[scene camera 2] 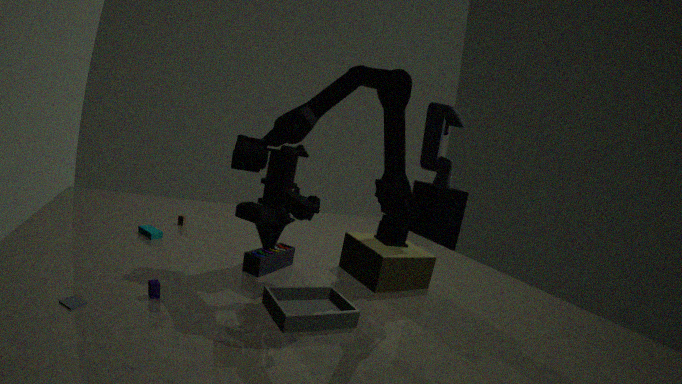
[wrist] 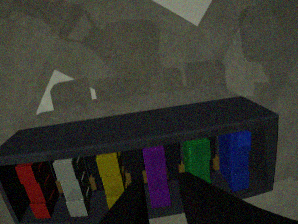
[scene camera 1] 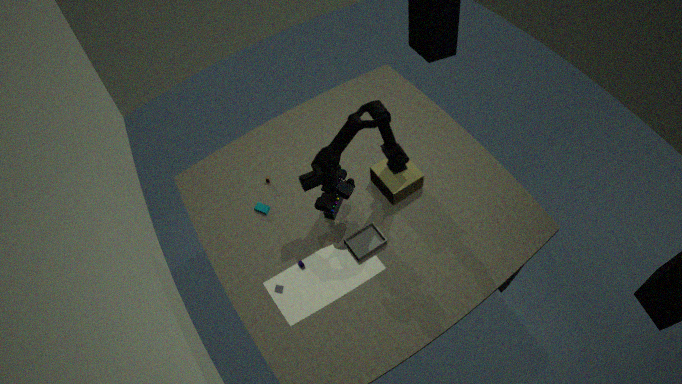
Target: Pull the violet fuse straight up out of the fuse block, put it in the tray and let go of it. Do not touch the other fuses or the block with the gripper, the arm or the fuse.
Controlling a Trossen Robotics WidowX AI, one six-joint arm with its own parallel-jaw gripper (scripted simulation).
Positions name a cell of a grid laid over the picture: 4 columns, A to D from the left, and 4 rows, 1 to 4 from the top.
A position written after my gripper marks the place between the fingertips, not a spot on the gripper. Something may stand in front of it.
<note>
In view: my gripper (scene camera 2: B3), a violet fuse (wrist: C3) and a grey tray (scene camera 2: B4).
My gripper also shows in the wrist view (wrist: C4) and in scene camera 1 (scene camera 1: B3). The grey tray shows as well in scene camera 1 (scene camera 1: C3).
</note>
